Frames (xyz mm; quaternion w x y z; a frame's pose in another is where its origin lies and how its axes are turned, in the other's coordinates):
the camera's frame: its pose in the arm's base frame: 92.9 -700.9 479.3 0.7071 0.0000 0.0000 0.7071
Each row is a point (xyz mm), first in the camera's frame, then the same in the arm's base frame.
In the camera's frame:
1: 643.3 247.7 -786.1
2: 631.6 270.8 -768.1
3: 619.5 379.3 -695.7
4: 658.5 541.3 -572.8
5: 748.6 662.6 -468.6
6: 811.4 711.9 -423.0
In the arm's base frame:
1: -154.8 -57.6 -306.8
2: -177.9 -69.3 -288.8
3: -286.4 -81.4 -216.4
4: -448.4 -42.4 -93.5
5: -569.7 47.7 10.7
6: -619.0 110.5 56.3

